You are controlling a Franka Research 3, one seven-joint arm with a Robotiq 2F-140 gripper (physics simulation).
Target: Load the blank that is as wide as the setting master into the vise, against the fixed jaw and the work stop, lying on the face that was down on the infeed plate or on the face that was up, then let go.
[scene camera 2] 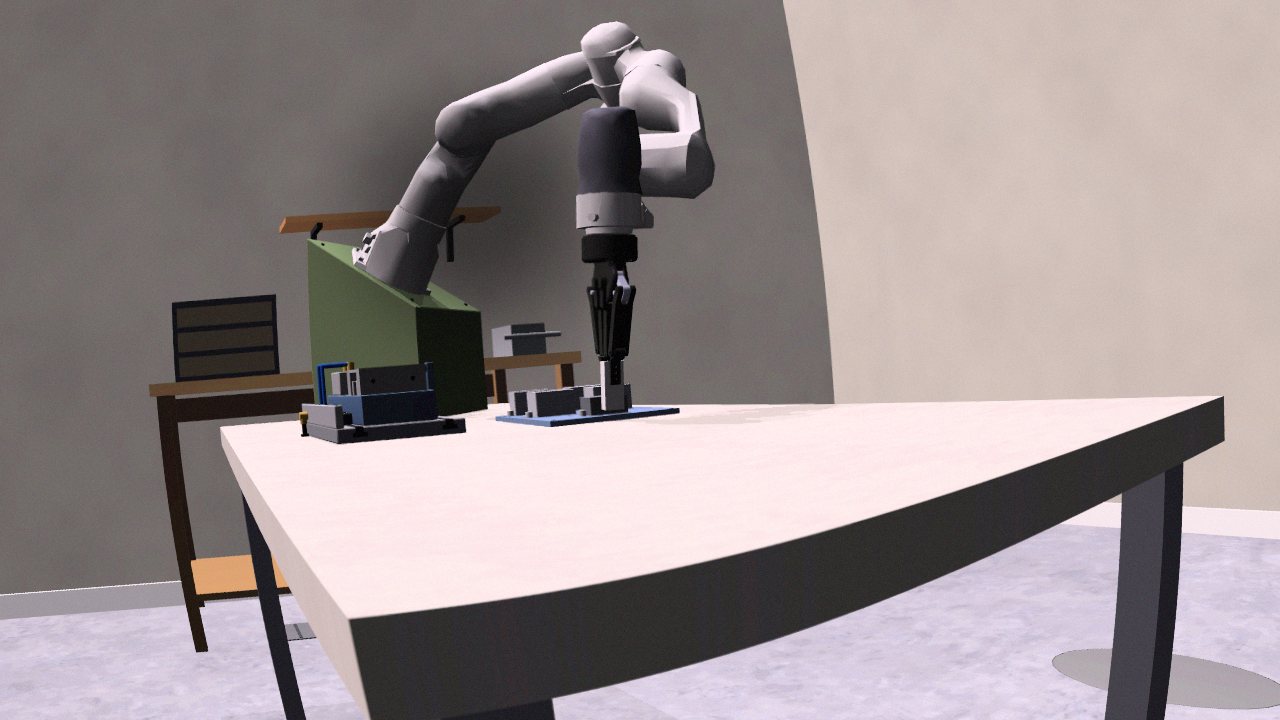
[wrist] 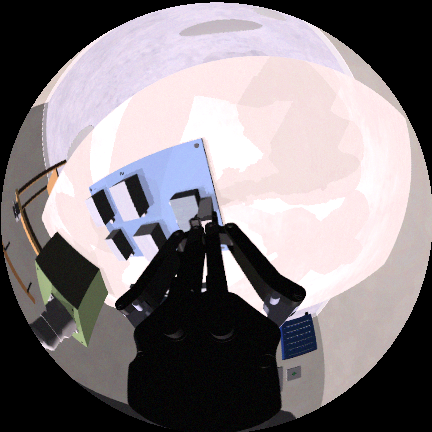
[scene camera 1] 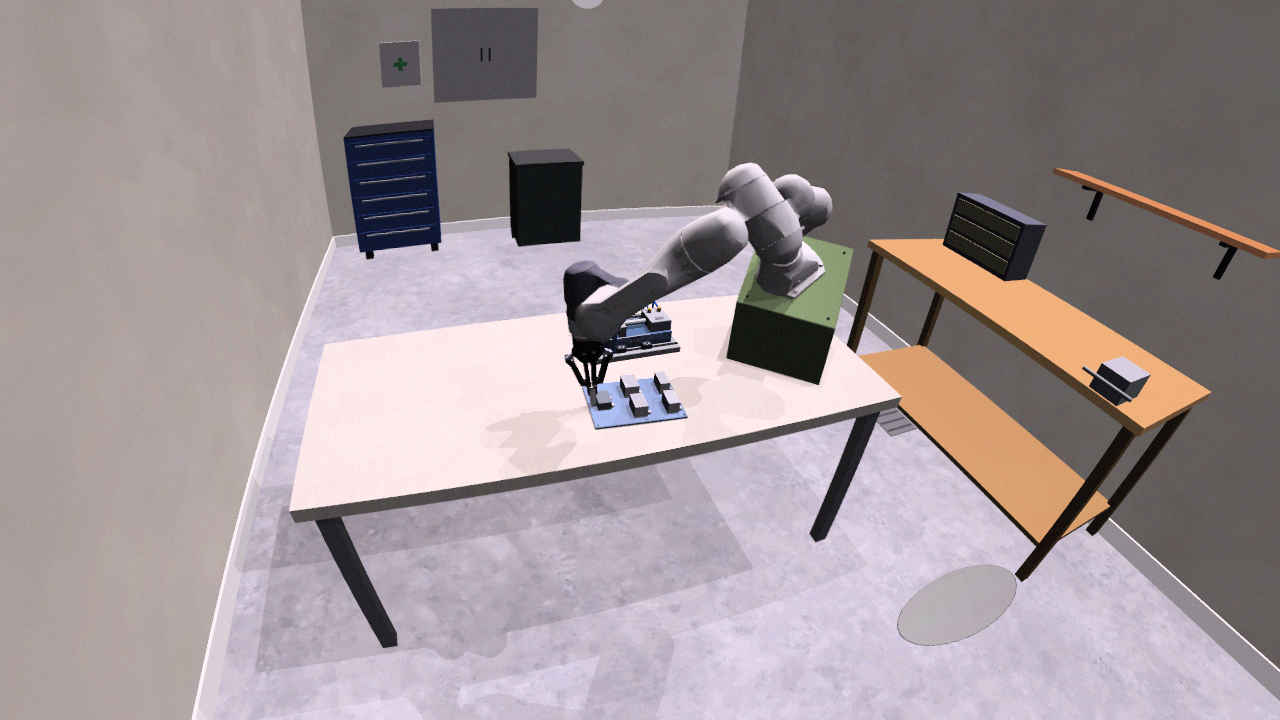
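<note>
My gripper (scene camera 1: 592, 392) (scene camera 2: 613, 394) (wrist: 207, 205) is shut, with nothing between its fingers. It points down, its tips low over the left end of the blue infeed plate (scene camera 1: 613, 420) (scene camera 2: 554, 420) (wrist: 170, 160), close beside a grey block (scene camera 1: 604, 400) (wrist: 185, 209). Whether they touch is hard to tell. Several more blocks stand on the plate, among them a wide one (scene camera 1: 638, 404) (wrist: 130, 196) and a narrow one (scene camera 1: 671, 401) (wrist: 101, 207). I cannot tell which matches the setting master. The vise (scene camera 1: 644, 334) (scene camera 2: 393, 407), blue with grey jaws, stands behind the plate, partly hidden by the arm in scene camera 1.
The plate and vise stand on the pale table (scene camera 1: 402, 420) (scene camera 2: 716, 483). The arm's green pedestal (scene camera 1: 776, 331) (scene camera 2: 358, 322) (wrist: 92, 305) stands at the table's right end in scene camera 1. A wooden bench (scene camera 1: 1056, 313) is farther right, and a blue drawer cabinet (scene camera 1: 393, 188) (wrist: 299, 336) is by the wall.
</note>
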